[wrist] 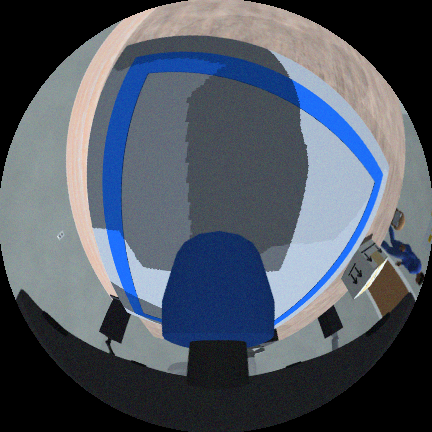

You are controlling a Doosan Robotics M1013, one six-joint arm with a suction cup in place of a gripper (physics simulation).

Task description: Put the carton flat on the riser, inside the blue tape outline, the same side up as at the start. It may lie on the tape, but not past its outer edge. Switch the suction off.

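Frame: origin at the arm's base, x up, y left, z back, level; centimetres.
Seen in the pictures: hand, its tool point: (217, 266).
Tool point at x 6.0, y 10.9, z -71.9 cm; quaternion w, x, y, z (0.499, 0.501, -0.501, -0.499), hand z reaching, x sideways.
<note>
A point is followed by its place in that frame.
The light grey riser (335, 165) @(x 4.9, y 5.3, z -76.6 cm) fills the middle of the wrist view, with the blue tape outline (113, 170) @(x 4.9, y 15.6, z -76.0 cm) near its edges. Dark shadows cover much of its left and middle. My suction cup (218, 245), a blue rounded shape at the bottom middle, is over the near part of the riser and hides part of it. No carton shows on the cup or inside the outline. A grey carton (356, 273) @(x -2.2, y -29.6, z -52.3 cm) with black arrows shows at the lower right, outside the outline. Whether it is the task's carton, and what it stands on, I cannot tell.
The wooden table (240, 22) shows around the riser. A brown surface (390, 290) with a pale border lies beyond the grey carton. A figure in blue (407, 257) is at the far right. Dark panels (115, 320) (330, 320) stand low at left and right.
</note>
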